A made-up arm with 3 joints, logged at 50 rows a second.
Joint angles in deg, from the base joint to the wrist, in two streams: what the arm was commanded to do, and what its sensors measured. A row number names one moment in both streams.
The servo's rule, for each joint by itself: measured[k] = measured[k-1] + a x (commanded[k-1-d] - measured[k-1]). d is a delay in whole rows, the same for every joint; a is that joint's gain. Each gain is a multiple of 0.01, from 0.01 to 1. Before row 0 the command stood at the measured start. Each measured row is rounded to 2 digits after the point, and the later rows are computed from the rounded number. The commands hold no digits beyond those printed.
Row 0, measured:
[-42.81 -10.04 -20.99]
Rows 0 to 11, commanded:
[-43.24 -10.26 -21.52]
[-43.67 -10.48 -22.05]
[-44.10 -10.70 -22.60]
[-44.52 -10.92 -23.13]
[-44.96 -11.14 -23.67]
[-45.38 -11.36 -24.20]
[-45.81 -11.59 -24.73]
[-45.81 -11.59 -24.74]
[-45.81 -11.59 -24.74]
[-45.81 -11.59 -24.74]
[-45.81 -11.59 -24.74]
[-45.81 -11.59 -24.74]
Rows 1 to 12, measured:
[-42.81 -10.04 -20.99]
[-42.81 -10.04 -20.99]
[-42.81 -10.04 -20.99]
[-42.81 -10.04 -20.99]
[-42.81 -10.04 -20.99]
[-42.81 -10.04 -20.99]
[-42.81 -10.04 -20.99]
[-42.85 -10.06 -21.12]
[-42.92 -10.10 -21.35]
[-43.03 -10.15 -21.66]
[-43.16 -10.22 -22.03]
[-43.32 -10.30 -22.44]
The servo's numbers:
d 7
a 0.09 0.09 0.25

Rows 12 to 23, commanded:
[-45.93 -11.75 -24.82]
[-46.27 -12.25 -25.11]
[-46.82 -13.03 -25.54]
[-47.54 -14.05 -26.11]
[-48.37 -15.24 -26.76]
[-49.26 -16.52 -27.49]
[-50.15 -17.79 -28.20]
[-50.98 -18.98 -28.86]
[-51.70 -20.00 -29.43]
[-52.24 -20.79 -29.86]
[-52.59 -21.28 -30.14]
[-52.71 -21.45 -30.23]
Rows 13 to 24, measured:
[-43.51 -10.40 -22.88]
[-43.72 -10.51 -23.34]
[-43.91 -10.61 -23.69]
[-44.08 -10.70 -23.95]
[-44.24 -10.78 -24.15]
[-44.38 -10.85 -24.30]
[-44.51 -10.92 -24.41]
[-44.64 -10.99 -24.51]
[-44.79 -11.10 -24.66]
[-44.97 -11.27 -24.88]
[-45.20 -11.52 -25.19]
[-45.49 -11.85 -25.58]

